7 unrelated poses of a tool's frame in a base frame.
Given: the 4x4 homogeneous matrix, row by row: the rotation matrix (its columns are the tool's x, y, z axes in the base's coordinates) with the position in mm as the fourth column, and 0 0 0 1 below. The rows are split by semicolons.
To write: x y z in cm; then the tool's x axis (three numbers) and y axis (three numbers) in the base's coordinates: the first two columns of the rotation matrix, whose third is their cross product. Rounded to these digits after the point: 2 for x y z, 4 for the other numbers.
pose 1, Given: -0.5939, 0.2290, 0.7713, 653.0; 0.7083, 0.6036, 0.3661, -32.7; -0.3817, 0.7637, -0.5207, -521.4; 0, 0, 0, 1
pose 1, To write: 65.30, -3.27, -52.14, -0.5939, 0.7083, -0.3817, 0.2290, 0.6036, 0.7637
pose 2, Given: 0.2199, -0.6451, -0.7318, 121.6; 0.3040, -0.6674, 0.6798, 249.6; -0.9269, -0.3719, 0.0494, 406.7; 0, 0, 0, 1
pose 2, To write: 12.16, 24.96, 40.67, 0.2199, 0.3040, -0.9269, -0.6451, -0.6674, -0.3719
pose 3, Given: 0.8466, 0.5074, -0.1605, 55.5; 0.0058, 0.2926, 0.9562, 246.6; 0.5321, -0.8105, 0.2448, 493.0; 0, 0, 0, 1
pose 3, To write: 5.55, 24.66, 49.30, 0.8466, 0.0058, 0.5321, 0.5074, 0.2926, -0.8105
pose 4, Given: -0.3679, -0.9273, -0.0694, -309.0; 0.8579, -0.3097, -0.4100, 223.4; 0.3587, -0.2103, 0.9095, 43.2; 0, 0, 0, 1
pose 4, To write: -30.90, 22.34, 4.32, -0.3679, 0.8579, 0.3587, -0.9273, -0.3097, -0.2103
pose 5, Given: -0.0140, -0.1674, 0.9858, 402.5; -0.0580, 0.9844, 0.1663, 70.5; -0.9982, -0.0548, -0.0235, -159.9; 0, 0, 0, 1
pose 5, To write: 40.25, 7.05, -15.99, -0.0140, -0.0580, -0.9982, -0.1674, 0.9844, -0.0548
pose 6, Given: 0.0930, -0.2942, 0.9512, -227.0; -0.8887, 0.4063, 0.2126, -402.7; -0.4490, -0.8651, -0.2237, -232.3; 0, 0, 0, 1
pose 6, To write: -22.70, -40.27, -23.23, 0.0930, -0.8887, -0.4490, -0.2942, 0.4063, -0.8651
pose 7, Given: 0.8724, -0.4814, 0.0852, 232.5; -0.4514, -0.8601, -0.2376, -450.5; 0.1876, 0.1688, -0.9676, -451.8; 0, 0, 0, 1
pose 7, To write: 23.25, -45.05, -45.18, 0.8724, -0.4514, 0.1876, -0.4814, -0.8601, 0.1688
